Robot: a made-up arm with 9 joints. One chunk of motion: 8 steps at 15 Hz.
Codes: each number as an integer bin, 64 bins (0 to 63) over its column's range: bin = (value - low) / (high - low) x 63, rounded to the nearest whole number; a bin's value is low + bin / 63 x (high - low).
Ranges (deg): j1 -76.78..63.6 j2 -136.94..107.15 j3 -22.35..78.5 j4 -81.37..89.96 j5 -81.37..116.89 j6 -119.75..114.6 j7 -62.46..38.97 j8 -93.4..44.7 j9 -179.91..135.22
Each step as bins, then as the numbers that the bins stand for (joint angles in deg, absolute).
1 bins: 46 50 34 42 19 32 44 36 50
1 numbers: 25.72 56.78 32.08 32.85 -21.58 -0.72 8.38 -14.49 70.19
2 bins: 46 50 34 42 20 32 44 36 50
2 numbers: 25.72 56.78 32.08 32.85 -18.43 -0.72 8.38 -14.49 70.19
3 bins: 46 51 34 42 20 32 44 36 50
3 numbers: 25.72 60.66 32.08 32.85 -18.43 -0.72 8.38 -14.49 70.19
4 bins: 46 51 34 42 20 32 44 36 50
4 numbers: 25.72 60.66 32.08 32.85 -18.43 -0.72 8.38 -14.49 70.19
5 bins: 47 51 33 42 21 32 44 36 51
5 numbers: 27.95 60.66 30.48 32.85 -15.28 -0.72 8.38 -14.49 75.20
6 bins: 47 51 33 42 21 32 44 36 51
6 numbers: 27.95 60.66 30.48 32.85 -15.28 -0.72 8.38 -14.49 75.20
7 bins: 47 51 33 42 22 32 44 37 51
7 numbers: 27.95 60.66 30.48 32.85 -12.14 -0.72 8.38 -12.29 75.20
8 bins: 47 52 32 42 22 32 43 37 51
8 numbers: 27.95 64.53 28.88 32.85 -12.14 -0.72 6.77 -12.29 75.20
